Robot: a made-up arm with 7 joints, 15 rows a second.
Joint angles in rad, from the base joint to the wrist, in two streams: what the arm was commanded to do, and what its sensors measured. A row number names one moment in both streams.
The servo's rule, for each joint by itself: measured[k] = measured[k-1] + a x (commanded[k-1-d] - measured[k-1]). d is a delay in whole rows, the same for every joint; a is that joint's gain. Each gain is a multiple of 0.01, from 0.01 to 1. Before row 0 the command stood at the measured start. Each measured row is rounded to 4 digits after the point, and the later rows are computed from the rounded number. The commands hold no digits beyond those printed.
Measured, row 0: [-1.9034, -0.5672, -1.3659, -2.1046, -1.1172, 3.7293, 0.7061]
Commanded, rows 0 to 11: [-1.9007, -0.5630, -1.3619, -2.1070, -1.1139, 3.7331, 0.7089]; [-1.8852, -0.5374, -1.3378, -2.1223, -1.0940, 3.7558, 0.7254]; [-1.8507, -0.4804, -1.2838, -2.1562, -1.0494, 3.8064, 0.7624]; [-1.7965, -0.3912, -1.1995, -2.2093, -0.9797, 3.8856, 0.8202]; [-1.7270, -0.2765, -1.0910, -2.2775, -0.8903, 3.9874, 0.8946]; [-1.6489, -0.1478, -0.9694, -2.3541, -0.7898, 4.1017, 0.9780]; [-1.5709, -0.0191, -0.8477, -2.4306, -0.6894, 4.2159, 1.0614]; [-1.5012, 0.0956, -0.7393, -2.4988, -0.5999, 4.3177, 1.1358]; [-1.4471, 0.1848, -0.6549, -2.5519, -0.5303, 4.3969, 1.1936]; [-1.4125, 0.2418, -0.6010, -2.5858, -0.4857, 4.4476, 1.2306]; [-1.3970, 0.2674, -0.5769, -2.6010, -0.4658, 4.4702, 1.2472]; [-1.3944, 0.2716, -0.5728, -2.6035, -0.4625, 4.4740, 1.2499]
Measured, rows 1 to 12: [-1.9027, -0.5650, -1.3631, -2.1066, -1.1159, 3.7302, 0.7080]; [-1.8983, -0.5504, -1.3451, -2.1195, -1.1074, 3.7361, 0.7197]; [-1.8864, -0.5133, -1.3016, -2.1496, -1.0848, 3.7523, 0.7483]; [-1.8639, -0.4486, -1.2291, -2.1986, -1.0438, 3.7830, 0.7965]; [-1.8297, -0.3574, -1.1310, -2.2633, -0.9839, 3.8300, 0.8622]; [-1.7845, -0.2463, -1.0163, -2.3378, -0.9082, 3.8925, 0.9398]; [-1.7311, -0.1259, -0.8966, -2.4139, -0.8229, 3.9669, 1.0213]; [-1.6736, -0.0085, -0.7849, -2.4835, -0.7359, 4.0476, 1.0980]; [-1.6170, 0.0939, -0.6926, -2.5396, -0.6557, 4.1279, 1.1621]; [-1.5659, 0.1723, -0.6276, -2.5775, -0.5894, 4.2014, 1.2080]; [-1.5237, 0.2227, -0.5916, -2.5968, -0.5412, 4.2632, 1.2343]; [-1.4914, 0.2486, -0.5783, -2.6023, -0.5105, 4.3117, 1.2448]
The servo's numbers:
d 0
a 0.25 0.53 0.71 0.82 0.39 0.23 0.67

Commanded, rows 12 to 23: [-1.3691, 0.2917, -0.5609, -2.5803, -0.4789, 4.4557, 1.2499]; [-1.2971, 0.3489, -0.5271, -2.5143, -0.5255, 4.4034, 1.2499]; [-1.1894, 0.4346, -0.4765, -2.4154, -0.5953, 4.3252, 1.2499]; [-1.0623, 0.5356, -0.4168, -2.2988, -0.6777, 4.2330, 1.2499]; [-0.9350, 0.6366, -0.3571, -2.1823, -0.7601, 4.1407, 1.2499]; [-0.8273, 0.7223, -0.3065, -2.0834, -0.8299, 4.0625, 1.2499]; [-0.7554, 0.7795, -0.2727, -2.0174, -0.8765, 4.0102, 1.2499]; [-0.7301, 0.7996, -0.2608, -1.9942, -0.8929, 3.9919, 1.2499]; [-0.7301, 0.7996, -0.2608, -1.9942, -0.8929, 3.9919, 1.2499]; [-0.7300, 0.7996, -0.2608, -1.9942, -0.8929, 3.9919, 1.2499]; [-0.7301, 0.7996, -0.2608, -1.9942, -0.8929, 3.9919, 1.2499]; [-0.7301, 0.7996, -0.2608, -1.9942, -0.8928, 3.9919, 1.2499]
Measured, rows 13 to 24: [-1.4608, 0.2714, -0.5659, -2.5843, -0.4982, 4.3448, 1.2482]; [-1.4199, 0.3125, -0.5384, -2.5269, -0.5088, 4.3583, 1.2493]; [-1.3623, 0.3772, -0.4945, -2.4355, -0.5425, 4.3507, 1.2497]; [-1.2873, 0.4612, -0.4393, -2.3234, -0.5952, 4.3236, 1.2498]; [-1.1992, 0.5542, -0.3809, -2.2077, -0.6595, 4.2815, 1.2499]; [-1.1062, 0.6433, -0.3281, -2.1058, -0.7260, 4.2311, 1.2499]; [-1.0185, 0.7155, -0.2888, -2.0333, -0.7847, 4.1803, 1.2499]; [-0.9464, 0.7601, -0.2689, -2.0012, -0.8269, 4.1370, 1.2499]; [-0.8923, 0.7810, -0.2631, -1.9955, -0.8526, 4.1036, 1.2499]; [-0.8517, 0.7909, -0.2615, -1.9944, -0.8683, 4.0779, 1.2499]; [-0.8213, 0.7955, -0.2610, -1.9942, -0.8779, 4.0581, 1.2499]; [-0.7985, 0.7977, -0.2609, -1.9942, -0.8837, 4.0429, 1.2499]
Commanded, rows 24 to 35: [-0.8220, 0.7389, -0.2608, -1.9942, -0.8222, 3.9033, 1.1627]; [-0.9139, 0.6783, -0.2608, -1.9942, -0.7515, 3.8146, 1.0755]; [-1.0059, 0.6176, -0.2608, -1.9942, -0.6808, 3.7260, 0.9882]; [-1.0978, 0.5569, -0.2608, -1.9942, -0.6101, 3.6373, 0.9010]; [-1.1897, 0.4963, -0.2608, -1.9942, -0.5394, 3.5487, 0.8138]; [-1.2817, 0.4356, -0.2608, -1.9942, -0.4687, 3.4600, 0.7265]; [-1.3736, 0.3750, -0.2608, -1.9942, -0.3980, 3.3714, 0.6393]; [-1.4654, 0.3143, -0.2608, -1.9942, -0.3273, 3.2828, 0.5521]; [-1.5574, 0.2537, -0.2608, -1.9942, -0.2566, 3.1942, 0.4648]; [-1.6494, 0.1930, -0.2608, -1.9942, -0.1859, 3.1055, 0.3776]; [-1.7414, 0.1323, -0.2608, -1.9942, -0.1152, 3.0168, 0.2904]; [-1.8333, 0.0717, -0.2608, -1.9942, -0.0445, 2.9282, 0.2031]
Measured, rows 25 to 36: [-0.8044, 0.7665, -0.2608, -1.9942, -0.8597, 4.0108, 1.1915]; [-0.8318, 0.7198, -0.2608, -1.9942, -0.8175, 3.9657, 1.1138]; [-0.8753, 0.6656, -0.2608, -1.9942, -0.7642, 3.9106, 1.0296]; [-0.9309, 0.6080, -0.2608, -1.9942, -0.7041, 3.8477, 0.9434]; [-0.9956, 0.5488, -0.2608, -1.9942, -0.6399, 3.7789, 0.8566]; [-1.0671, 0.4888, -0.2608, -1.9942, -0.5731, 3.7056, 0.7694]; [-1.1437, 0.4285, -0.2608, -1.9942, -0.5048, 3.6287, 0.6822]; [-1.2241, 0.3680, -0.2608, -1.9942, -0.4356, 3.5491, 0.5950]; [-1.3074, 0.3074, -0.2608, -1.9942, -0.3658, 3.4675, 0.5078]; [-1.3929, 0.2468, -0.2608, -1.9942, -0.2956, 3.3842, 0.4206]; [-1.4800, 0.1861, -0.2608, -1.9942, -0.2252, 3.2997, 0.3334]; [-1.5683, 0.1255, -0.2608, -1.9942, -0.1547, 3.2143, 0.2461]
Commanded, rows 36 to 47: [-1.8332, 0.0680, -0.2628, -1.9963, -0.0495, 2.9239, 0.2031]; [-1.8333, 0.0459, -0.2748, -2.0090, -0.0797, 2.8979, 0.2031]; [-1.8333, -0.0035, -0.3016, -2.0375, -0.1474, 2.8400, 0.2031]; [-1.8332, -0.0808, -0.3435, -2.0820, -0.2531, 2.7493, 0.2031]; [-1.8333, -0.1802, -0.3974, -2.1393, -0.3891, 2.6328, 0.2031]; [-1.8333, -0.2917, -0.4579, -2.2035, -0.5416, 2.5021, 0.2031]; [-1.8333, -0.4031, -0.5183, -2.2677, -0.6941, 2.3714, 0.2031]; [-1.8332, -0.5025, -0.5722, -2.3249, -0.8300, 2.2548, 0.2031]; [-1.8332, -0.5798, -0.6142, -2.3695, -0.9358, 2.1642, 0.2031]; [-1.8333, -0.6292, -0.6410, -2.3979, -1.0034, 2.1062, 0.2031]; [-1.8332, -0.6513, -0.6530, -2.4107, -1.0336, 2.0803, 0.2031]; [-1.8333, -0.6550, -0.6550, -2.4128, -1.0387, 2.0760, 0.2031]
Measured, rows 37 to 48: [-1.6345, 0.0950, -0.2622, -1.9959, -0.1137, 3.1475, 0.2173]; [-1.6842, 0.0690, -0.2711, -2.0066, -0.1004, 3.0901, 0.2078]; [-1.7215, 0.0306, -0.2928, -2.0319, -0.1187, 3.0326, 0.2047]; [-1.7494, -0.0284, -0.3288, -2.0730, -0.1711, 2.9674, 0.2036]; [-1.7704, -0.1089, -0.3775, -2.1274, -0.2561, 2.8904, 0.2033]; [-1.7861, -0.2058, -0.4346, -2.1898, -0.3674, 2.8011, 0.2032]; [-1.7979, -0.3104, -0.4940, -2.2537, -0.4948, 2.7023, 0.2031]; [-1.8067, -0.4122, -0.5495, -2.3121, -0.6255, 2.5994, 0.2031]; [-1.8133, -0.5010, -0.5954, -2.3592, -0.7465, 2.4993, 0.2031]; [-1.8183, -0.5689, -0.6278, -2.3909, -0.8467, 2.4089, 0.2031]; [-1.8220, -0.6126, -0.6457, -2.4071, -0.9196, 2.3333, 0.2031]; [-1.8248, -0.6351, -0.6523, -2.4118, -0.9660, 2.2741, 0.2031]
